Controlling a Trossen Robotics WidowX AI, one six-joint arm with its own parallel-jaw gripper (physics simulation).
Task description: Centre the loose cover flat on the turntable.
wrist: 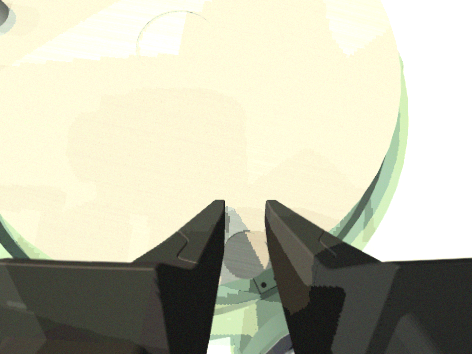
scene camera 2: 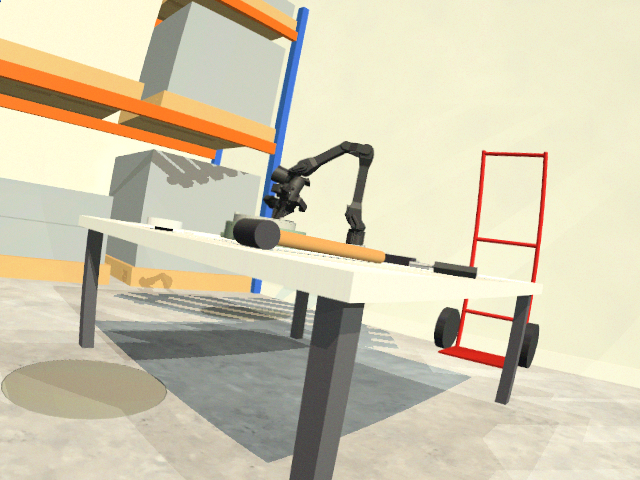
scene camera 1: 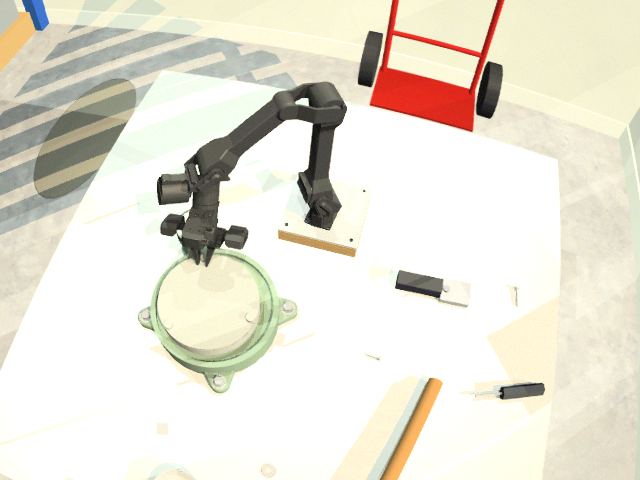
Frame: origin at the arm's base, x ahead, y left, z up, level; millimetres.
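Seen in the pictures: gripper, fingertip midpoint: [wrist: 244,209] [scene camera 1: 202,265]; arm's base, origin of the base link: [scene camera 1: 321,216].
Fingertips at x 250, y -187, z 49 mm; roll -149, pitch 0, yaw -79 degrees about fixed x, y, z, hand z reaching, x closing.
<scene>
Pixels of each thing's middle, then the offset from my fingertips to it. "spot": a spot on its surface instead.
- loose cover, body centre: [wrist: 182,61] [scene camera 1: 208,303] [scene camera 2: 264,222] dy +46, dx +72, dz -16 mm
- green turntable, surface spot: [wrist: 404,125] spot: dy -87, dx +68, dz -29 mm
- black-handled tool, body centre: [scene camera 1: 434,287] [scene camera 2: 408,261] dy +496, dx -184, dz -75 mm
- screwdriver, body centre: [scene camera 1: 510,392] [scene camera 2: 442,268] dy +748, dx +14, dz -76 mm
- small screw, body centre: [scene camera 1: 373,356] dy +413, dx +26, dz -86 mm
- hammer, body centre: [scene camera 1: 398,460] [scene camera 2: 319,245] dy +542, dx +243, dz -65 mm
- washer, body centre: [scene camera 1: 268,471] dy +299, dx +355, dz -89 mm
The loose cover [scene camera 1: 211,315] [scene camera 2: 290,225] [wrist: 190,135] is a pale round disc with small round pegs near its edge. It lies over the green turntable [scene camera 1: 253,356] [scene camera 2: 227,229] [wrist: 404,125], off-centre to the left in scene camera 1, with a wider strip of ring at its right. Whether it is fully flat is hard to tell. My gripper [scene camera 1: 202,264] [scene camera 2: 278,216] [wrist: 244,209] points down at the cover's edge nearest the arm base. Its fingers are shut on a peg of the cover, which shows between them in the wrist view. The fingers hide part of that edge.
A black-handled tool [scene camera 1: 418,283], a screwdriver [scene camera 1: 522,391], a small screw [scene camera 1: 373,356] and a hammer [scene camera 1: 413,428] [scene camera 2: 256,233] lie right of the turntable. A washer [scene camera 1: 267,470] lies near the front. The arm's base plate [scene camera 1: 330,238] stands behind right. Bolted lugs stick out from the turntable.
</scene>
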